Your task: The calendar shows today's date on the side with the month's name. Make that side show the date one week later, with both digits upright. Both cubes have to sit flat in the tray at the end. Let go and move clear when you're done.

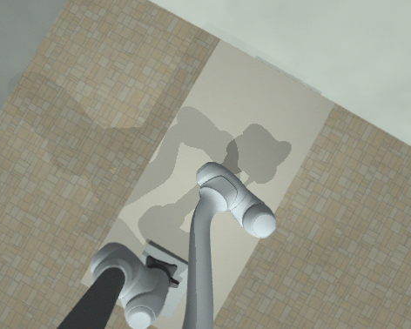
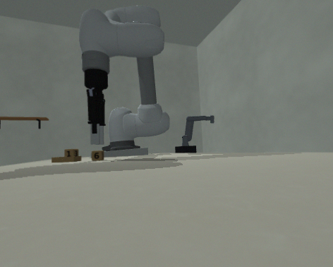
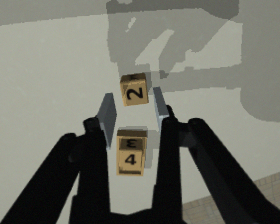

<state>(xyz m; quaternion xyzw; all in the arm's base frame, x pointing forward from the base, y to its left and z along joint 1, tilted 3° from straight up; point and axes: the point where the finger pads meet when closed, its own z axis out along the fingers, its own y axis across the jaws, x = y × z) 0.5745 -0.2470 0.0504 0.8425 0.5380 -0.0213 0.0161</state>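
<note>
Now: hand 7 cm above the wooden cube. The rest, counted from my hand: tray (7 cm behind, 9 cm to the right, 8 cm below).
</note>
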